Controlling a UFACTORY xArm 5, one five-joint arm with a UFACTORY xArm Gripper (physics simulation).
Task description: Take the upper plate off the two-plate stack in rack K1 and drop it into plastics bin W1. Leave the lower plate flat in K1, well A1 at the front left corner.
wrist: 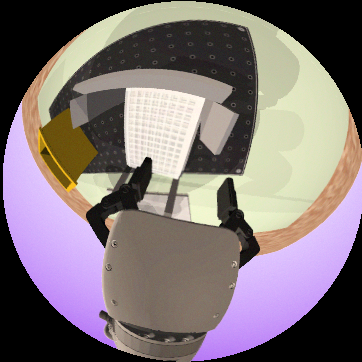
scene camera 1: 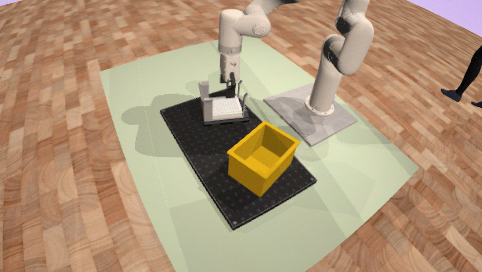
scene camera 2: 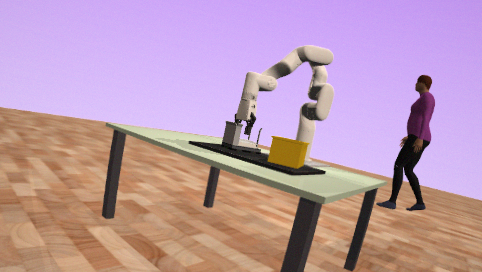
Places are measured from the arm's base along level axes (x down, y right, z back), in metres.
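Pixels of known places: gripper, between the fingertips: (wrist: 187, 174) (scene camera 1: 227, 90) (scene camera 2: 241, 133); arm's base, origin of its link: (scene camera 1: 319, 106).
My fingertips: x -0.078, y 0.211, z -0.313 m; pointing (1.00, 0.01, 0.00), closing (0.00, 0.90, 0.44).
For each thing: its top centre in the pictures, then the offset to it from my fingertips. Level surfaces: height alone.
- white plate stack, centre of its top: (wrist: 153, 135) (scene camera 1: 221, 104) dx +0.022, dy -0.032, dz -0.046 m
- rack K1, centre of its top: (wrist: 128, 183) (scene camera 1: 224, 88) (scene camera 2: 245, 124) dx -0.045, dy -0.035, dz -0.040 m
- Yellow bin W1, centre of its top: (scene camera 1: 265, 146) (wrist: 51, 165) (scene camera 2: 291, 139) dx -0.025, dy -0.290, dz -0.100 m
- pale green table, height of its surface: dx +0.088 m
The white plate stack (scene camera 1: 226, 107) (scene camera 2: 248, 144) (wrist: 162, 127) lies flat in rack K1 (scene camera 1: 206, 111) (scene camera 2: 231, 135) (wrist: 152, 80), between its tall grey walls and thin dark posts. The seam between the two plates and well A1 cannot be made out. My gripper (scene camera 1: 231, 94) (scene camera 2: 245, 129) (wrist: 187, 174) is open and empty, pointing down above the stack's end near the posts. In the wrist view the left finger overlaps the plate's near edge, and the right finger is off to its right. Yellow bin W1 (scene camera 1: 261, 177) (scene camera 2: 288, 152) (wrist: 70, 142) stands upright.
Rack and bin stand on a black perforated board (scene camera 1: 200, 150) (scene camera 2: 310, 170) (wrist: 240, 60) on the pale green table (scene camera 1: 140, 175) (scene camera 2: 340, 191). The arm's base stands on a grey plate (scene camera 1: 287, 105) behind them. A person (scene camera 2: 422, 120) stands on the floor beyond the table.
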